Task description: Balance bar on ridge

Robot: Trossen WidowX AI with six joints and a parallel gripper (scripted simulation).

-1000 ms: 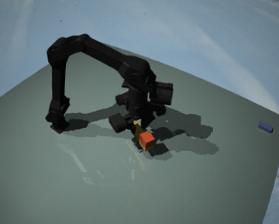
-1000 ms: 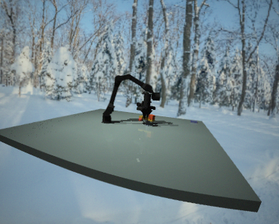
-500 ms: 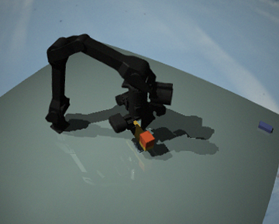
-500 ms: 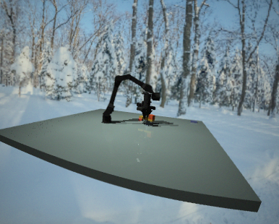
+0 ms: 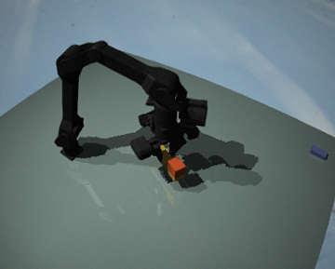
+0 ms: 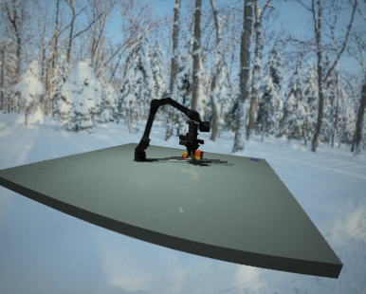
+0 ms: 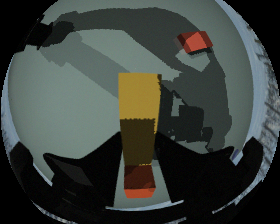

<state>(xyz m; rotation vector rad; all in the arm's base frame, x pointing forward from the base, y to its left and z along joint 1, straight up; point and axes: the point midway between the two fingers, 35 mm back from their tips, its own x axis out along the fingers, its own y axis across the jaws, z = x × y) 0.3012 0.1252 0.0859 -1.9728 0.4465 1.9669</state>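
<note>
Now: gripper tip 3 cm short of the bar, 2 cm to the left of it and 1 cm below it. From my gripper tip the other things lie so: flat red block (15 cm to the left, 8 cm behind, 4 cm below); then blue block (44 cm ahead, 37 cm to the left, 4 cm below).
</note>
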